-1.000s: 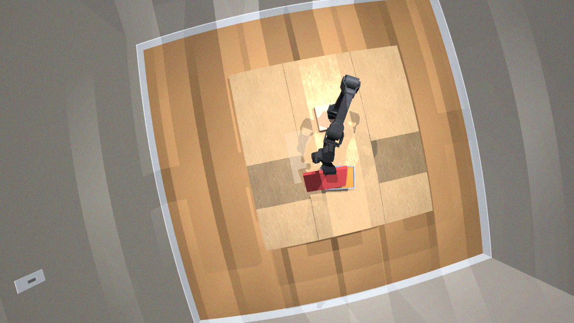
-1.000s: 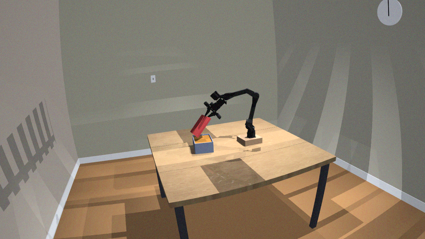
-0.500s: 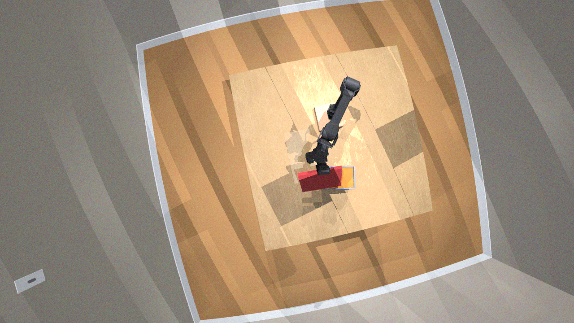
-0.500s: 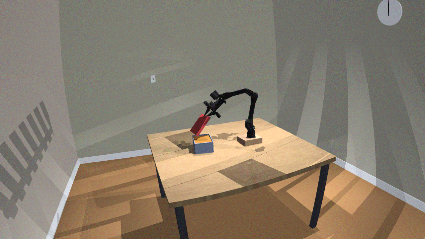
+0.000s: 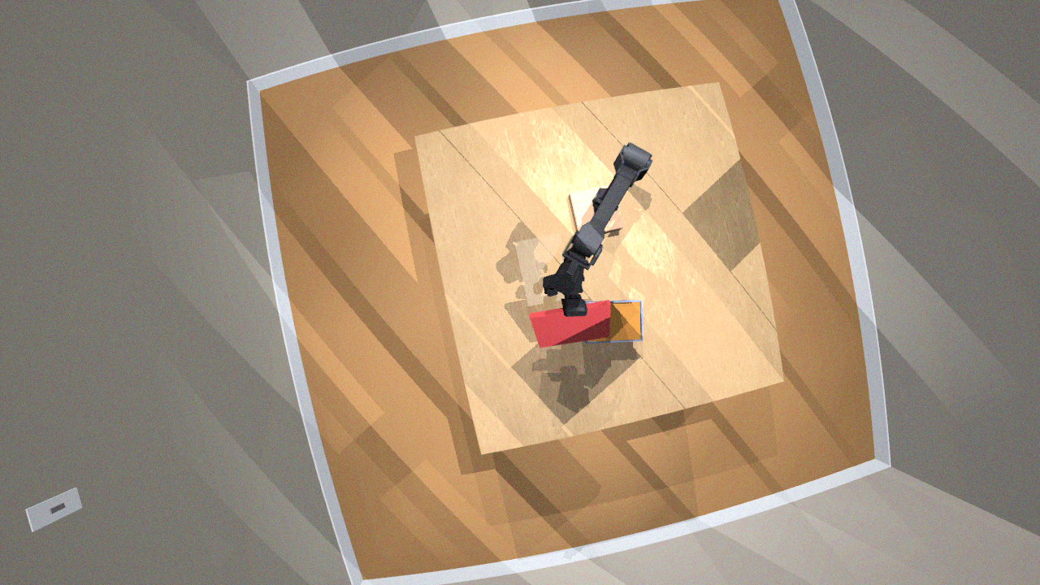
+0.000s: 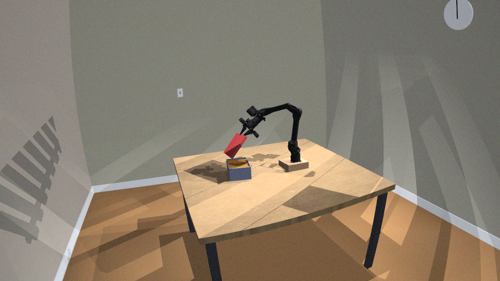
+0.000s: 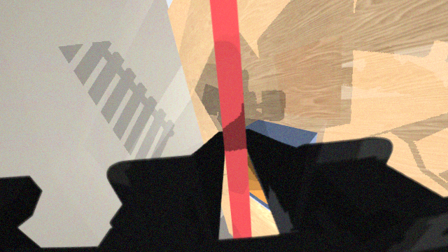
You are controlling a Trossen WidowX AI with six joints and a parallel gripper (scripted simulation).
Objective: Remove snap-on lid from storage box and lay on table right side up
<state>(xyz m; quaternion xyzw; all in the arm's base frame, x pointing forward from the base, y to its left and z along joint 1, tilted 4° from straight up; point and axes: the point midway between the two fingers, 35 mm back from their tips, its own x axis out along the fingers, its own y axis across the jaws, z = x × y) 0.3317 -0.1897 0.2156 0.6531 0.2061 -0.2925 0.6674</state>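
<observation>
My gripper tip is now 6 cm short of the red lid, 6 cm above it and 1 cm to the right of it. Also, from my gripper tip: blue storage box: 19 cm below, 18 cm to the left, 7 cm ahead.
</observation>
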